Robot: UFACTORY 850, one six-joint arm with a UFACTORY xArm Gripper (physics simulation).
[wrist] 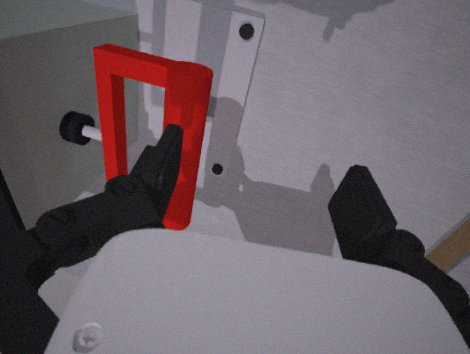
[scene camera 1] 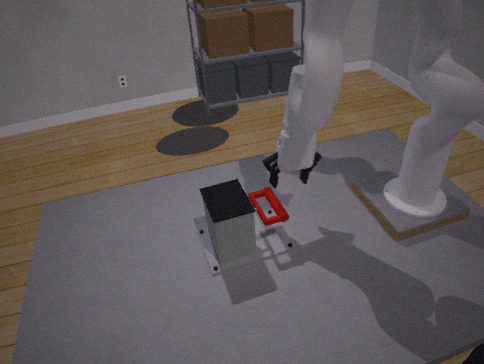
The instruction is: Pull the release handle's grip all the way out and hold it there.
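Note:
The red rectangular release handle (scene camera 1: 278,205) (wrist: 187,92), with its thick rounded grip bar on the outer side, stands close beside the pale green-grey box (scene camera 1: 232,235) (wrist: 45,90) with a black top. In the wrist view a short stretch of white rod (wrist: 91,132) shows between the handle and a black collar (wrist: 75,128) on the box. My gripper (scene camera 1: 289,183) (wrist: 262,168) is wide open and empty, above and to the right of the handle in the scene view. In the wrist view its left finger overlaps the grip bar and its right finger is well to the right.
The box stands on a pale base plate (scene camera 1: 210,257) (wrist: 240,55) with dark screws, on the grey mat (scene camera 1: 125,300). The robot's wood-edged base board (scene camera 1: 400,235) is at the right. A shelf unit (scene camera 1: 196,55) with boxes stands behind, by the wall.

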